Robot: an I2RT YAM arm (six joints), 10 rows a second.
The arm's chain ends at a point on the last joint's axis. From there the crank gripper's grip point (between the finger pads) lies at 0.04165 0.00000 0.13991 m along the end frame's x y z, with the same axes.
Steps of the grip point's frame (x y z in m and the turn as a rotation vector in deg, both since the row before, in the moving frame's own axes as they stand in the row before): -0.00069, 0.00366, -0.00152, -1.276, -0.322, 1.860; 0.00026, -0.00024, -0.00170, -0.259, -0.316, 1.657; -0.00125, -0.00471, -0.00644, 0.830, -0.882, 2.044; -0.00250, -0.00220, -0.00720, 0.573, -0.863, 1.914; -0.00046, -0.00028, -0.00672, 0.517, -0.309, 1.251
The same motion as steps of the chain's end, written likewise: 0.00017, -0.00080, -0.00170, -1.276, -0.322, 1.860; 0.00106, -0.00207, -0.00192, -0.259, -0.316, 1.657; 0.00090, -0.00413, -0.00706, 0.830, -0.882, 2.044; -0.00039, -0.00215, -0.00781, 0.573, -0.863, 1.914; 0.00029, 0.00008, -0.00694, 0.517, -0.309, 1.251
